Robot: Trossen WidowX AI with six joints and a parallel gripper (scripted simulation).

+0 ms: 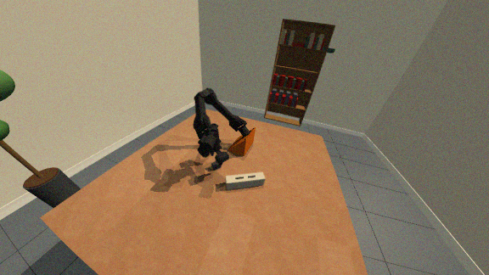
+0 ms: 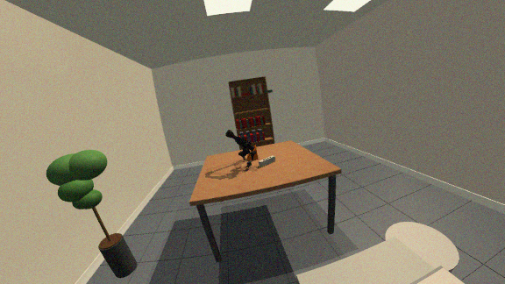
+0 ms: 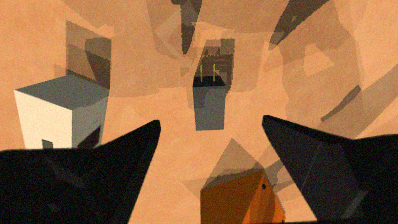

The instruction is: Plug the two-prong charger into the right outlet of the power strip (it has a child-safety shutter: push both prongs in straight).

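Now: gripper tip 40 mm above the black two-prong charger, 20 mm short of it and 10 mm to the left of it.
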